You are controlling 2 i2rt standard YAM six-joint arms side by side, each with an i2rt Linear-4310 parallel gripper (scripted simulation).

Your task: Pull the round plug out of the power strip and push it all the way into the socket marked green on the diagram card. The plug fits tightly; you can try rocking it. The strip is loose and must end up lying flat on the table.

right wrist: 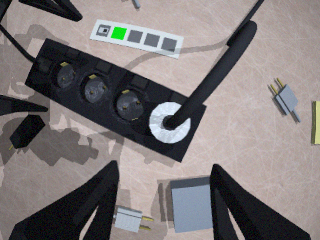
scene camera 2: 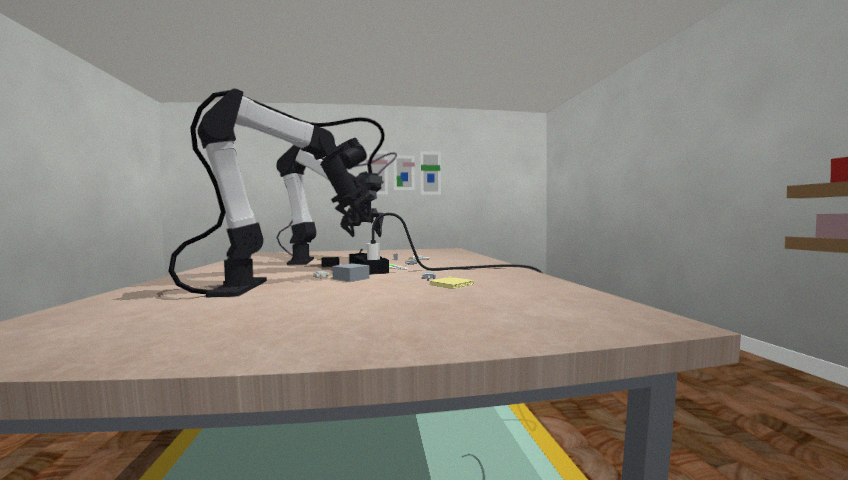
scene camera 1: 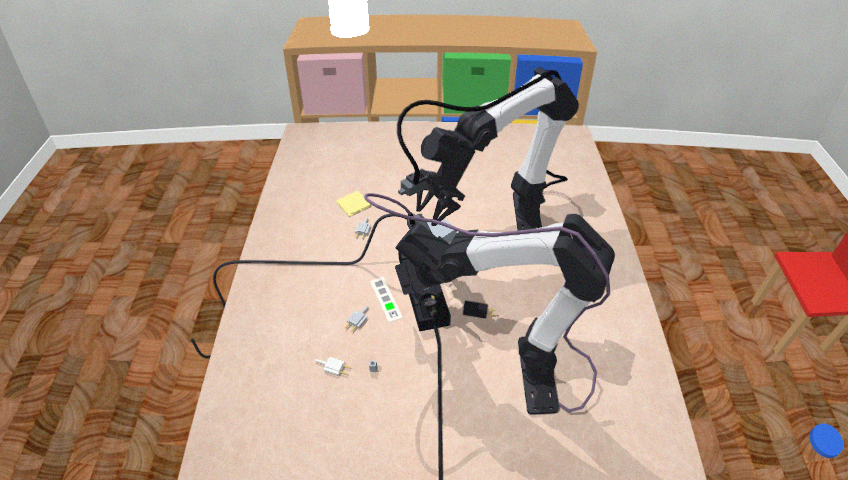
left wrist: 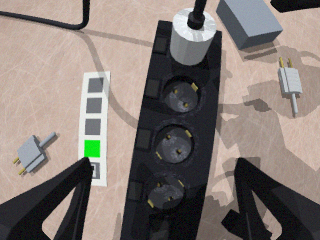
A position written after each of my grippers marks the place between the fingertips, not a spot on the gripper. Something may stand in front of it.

I see my left gripper [left wrist: 163,166], my right gripper [scene camera 2: 364,221], a white round plug [left wrist: 191,36], a diagram card [left wrist: 93,121], a grey box [right wrist: 191,200] and a black plug [right wrist: 32,124].
The white round plug shows as well in the right wrist view [right wrist: 160,115]. The diagram card is seen too in the right wrist view [right wrist: 155,41]. My right gripper shows as well in the right wrist view [right wrist: 164,170].
